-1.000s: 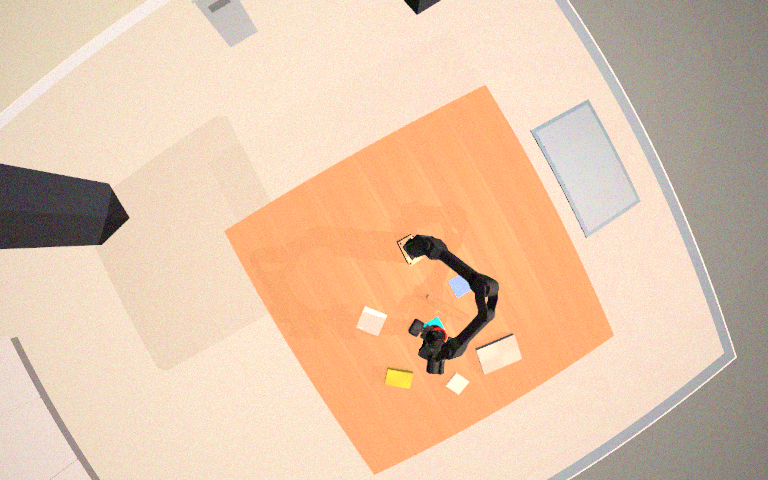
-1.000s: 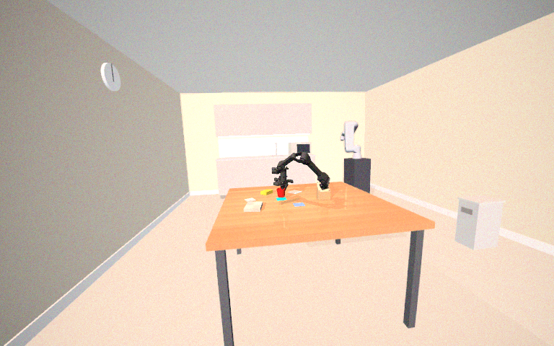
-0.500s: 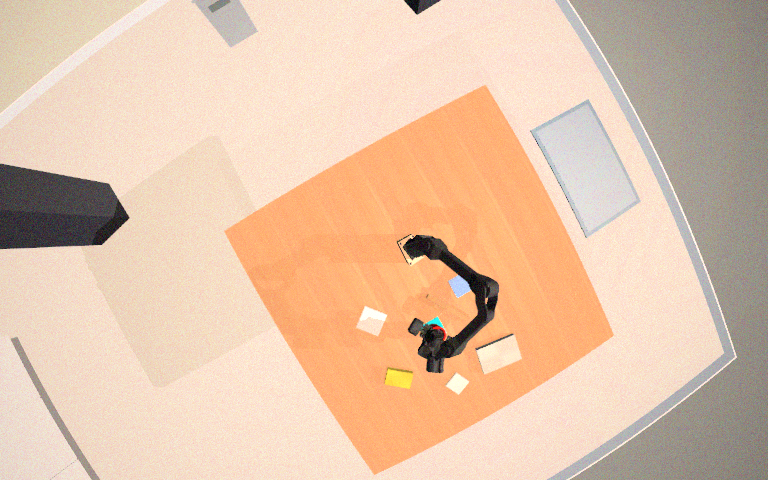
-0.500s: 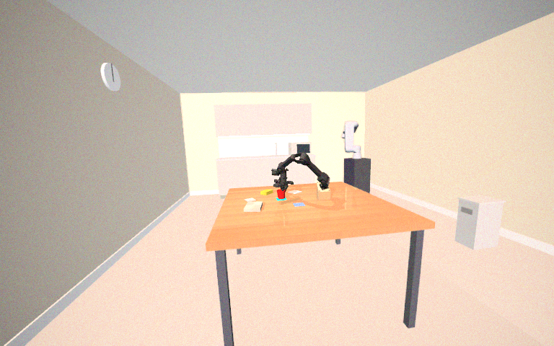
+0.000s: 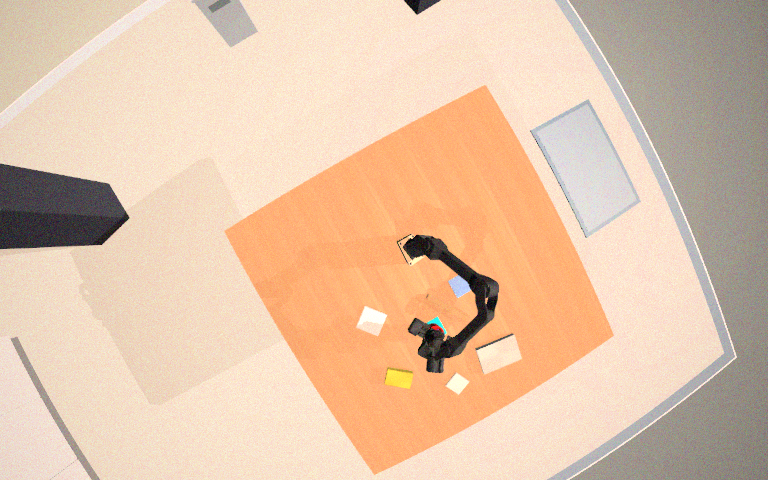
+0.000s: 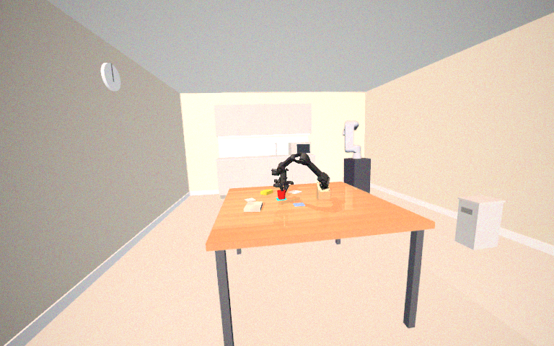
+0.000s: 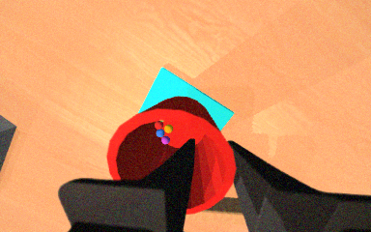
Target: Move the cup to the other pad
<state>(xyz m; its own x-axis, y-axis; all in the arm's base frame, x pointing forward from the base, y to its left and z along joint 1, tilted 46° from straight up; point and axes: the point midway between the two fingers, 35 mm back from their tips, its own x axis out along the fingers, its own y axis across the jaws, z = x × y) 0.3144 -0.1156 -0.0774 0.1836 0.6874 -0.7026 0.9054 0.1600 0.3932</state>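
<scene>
Right now the red cup is 20 mm ahead of my gripper tip and 10 mm to the left of it. The rest, counted from my gripper tip: long wooden block: 120 mm to the left, 40 mm below, 10 mm behind; light blue pad: 220 mm to the left, 60 mm behind, 50 mm below; cyan pad: 50 mm below, 30 mm ahead, 10 mm to the left.
</scene>
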